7 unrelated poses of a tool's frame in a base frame.
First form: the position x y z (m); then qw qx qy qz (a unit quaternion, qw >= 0).
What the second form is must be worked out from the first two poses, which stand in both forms.
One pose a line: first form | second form
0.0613 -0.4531 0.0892 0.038 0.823 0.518 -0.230 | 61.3 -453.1 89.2 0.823 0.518 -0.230 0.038
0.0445 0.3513 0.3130 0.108 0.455 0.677 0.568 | 44.5 351.3 313.0 0.455 0.677 0.568 0.108
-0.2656 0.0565 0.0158 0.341 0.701 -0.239 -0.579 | -265.6 56.5 15.8 0.701 -0.239 -0.579 0.341
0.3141 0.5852 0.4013 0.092 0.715 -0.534 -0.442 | 314.1 585.2 401.3 0.715 -0.534 -0.442 0.092
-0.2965 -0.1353 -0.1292 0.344 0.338 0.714 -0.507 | -296.5 -135.3 -129.2 0.338 0.714 -0.507 0.344
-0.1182 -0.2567 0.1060 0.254 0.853 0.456 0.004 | -118.2 -256.7 106.0 0.853 0.456 0.004 0.254
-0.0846 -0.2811 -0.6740 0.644 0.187 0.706 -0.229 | -84.6 -281.1 -674.0 0.187 0.706 -0.229 0.644
